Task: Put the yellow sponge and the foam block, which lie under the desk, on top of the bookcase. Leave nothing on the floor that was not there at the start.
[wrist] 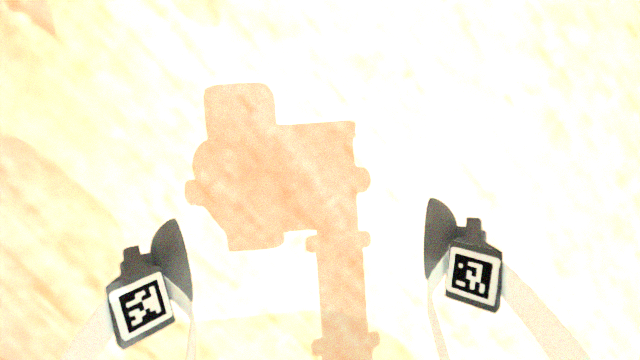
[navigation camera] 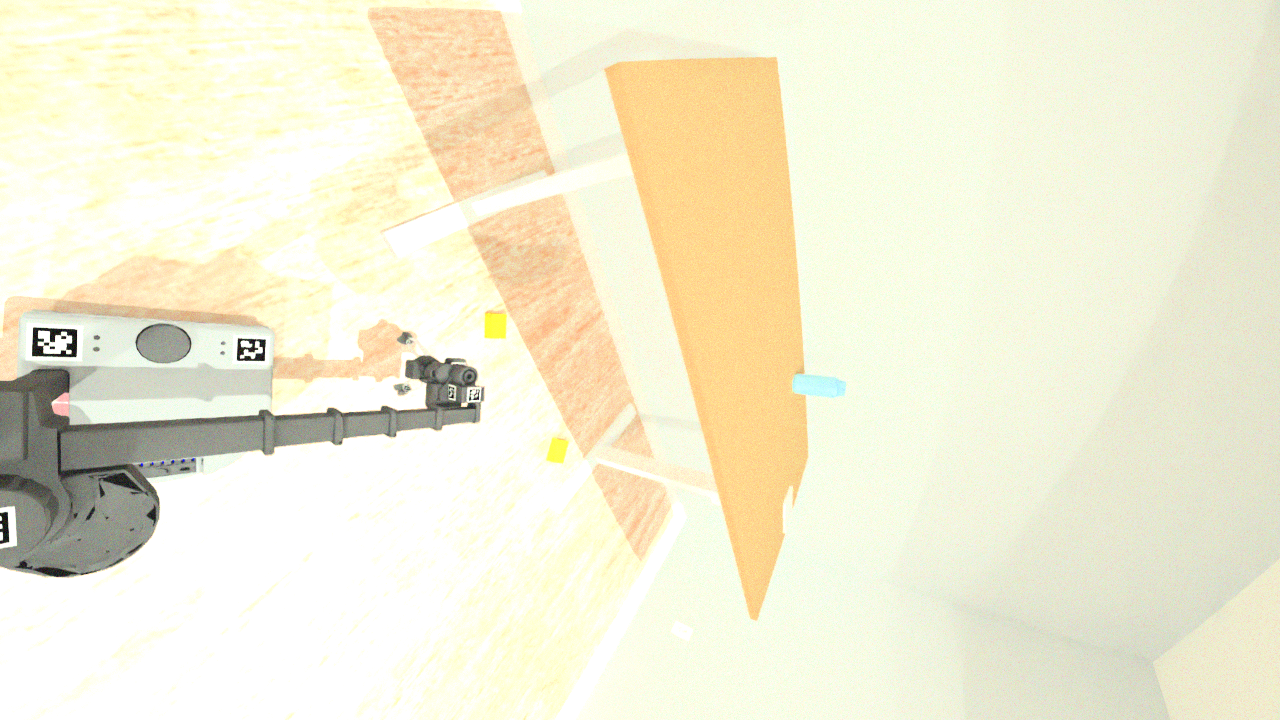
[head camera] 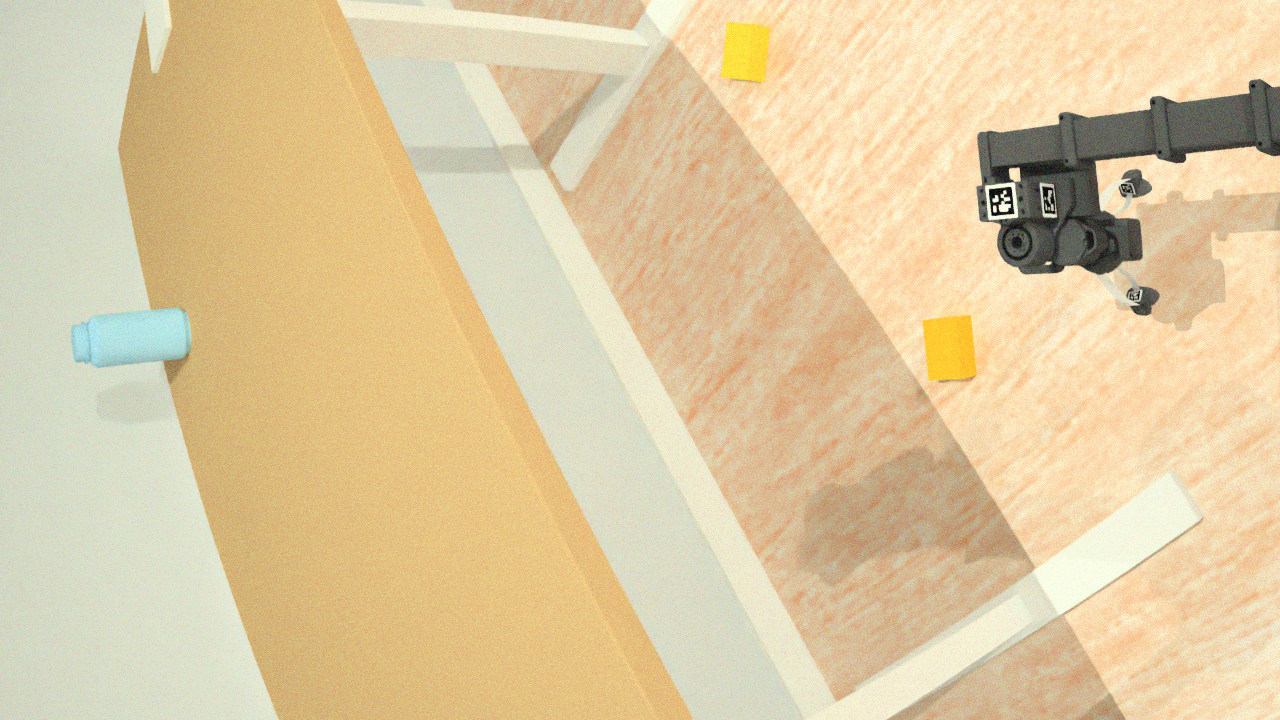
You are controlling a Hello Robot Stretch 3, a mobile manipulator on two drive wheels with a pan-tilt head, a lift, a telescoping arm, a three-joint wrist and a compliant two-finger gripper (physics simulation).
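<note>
Two yellow blocks lie apart on the floor by the desk. The orange-yellow block is nearer the gripper; the other yellow block lies near a desk leg. I cannot tell which is the sponge and which the foam block. My gripper is open and empty above the floor, on the robot's side of the nearer block, its fingers turned back toward the robot's base. Neither block shows in the wrist view. The bookcase does not show in these views.
White desk legs reach out over the floor on either side of the blocks. A light blue bottle stands on the desk. My extended arm crosses above the floor beside my base.
</note>
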